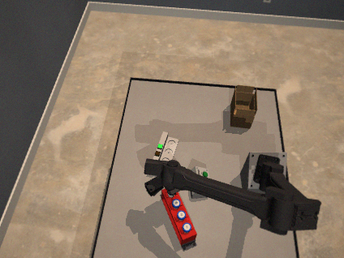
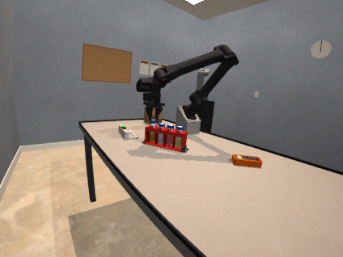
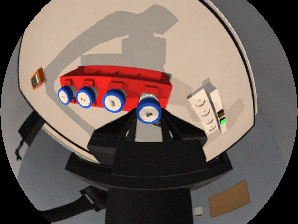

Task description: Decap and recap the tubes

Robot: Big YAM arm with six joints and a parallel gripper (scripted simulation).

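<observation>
Now: hand 1 cm above the blue tube cap. Round my hand: green key (13 cm to the right, 13 cm behind, 7 cm below); then key housing (12 cm behind, 10 cm to the right, 8 cm below); then blue key (15 cm behind, 8 cm to the right, 7 cm below).
</observation>
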